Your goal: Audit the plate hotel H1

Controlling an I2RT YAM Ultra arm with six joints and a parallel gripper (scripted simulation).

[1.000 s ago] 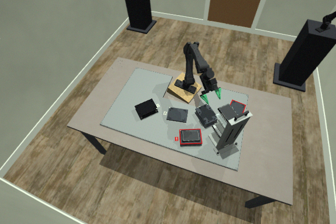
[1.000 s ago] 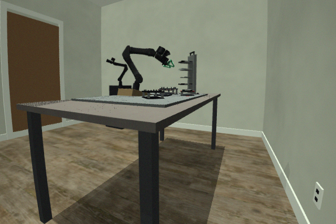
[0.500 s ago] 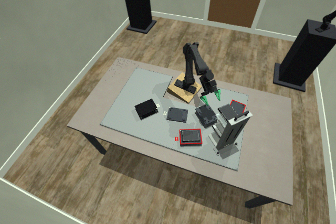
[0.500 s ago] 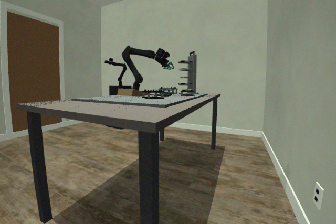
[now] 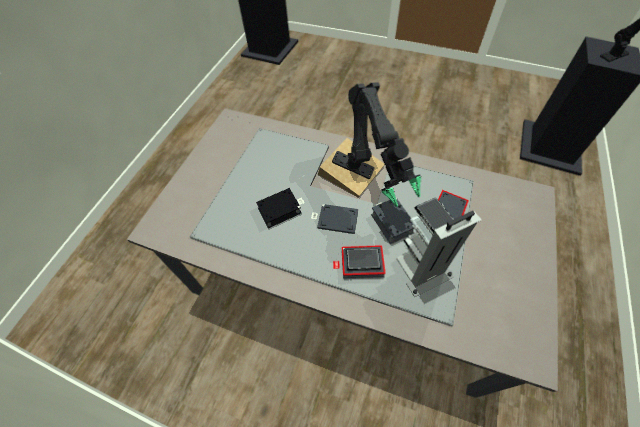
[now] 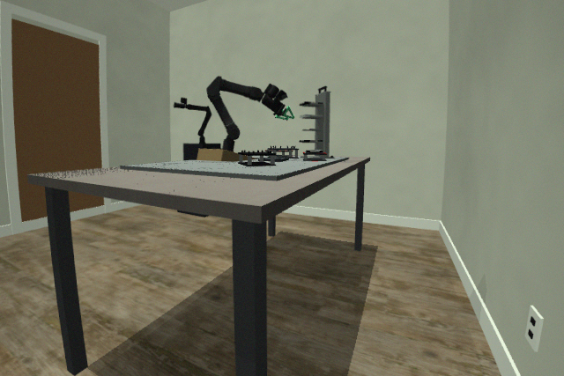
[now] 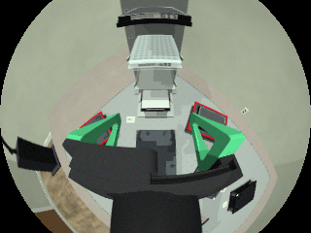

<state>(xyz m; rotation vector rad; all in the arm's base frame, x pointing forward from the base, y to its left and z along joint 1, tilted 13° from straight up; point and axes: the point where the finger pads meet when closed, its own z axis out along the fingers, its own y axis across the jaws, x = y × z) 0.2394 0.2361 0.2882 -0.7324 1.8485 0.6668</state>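
Now: the pale plate labelled G51 110 mm to the left of my hand, 100 mm ahead of it and 10 mm above it.
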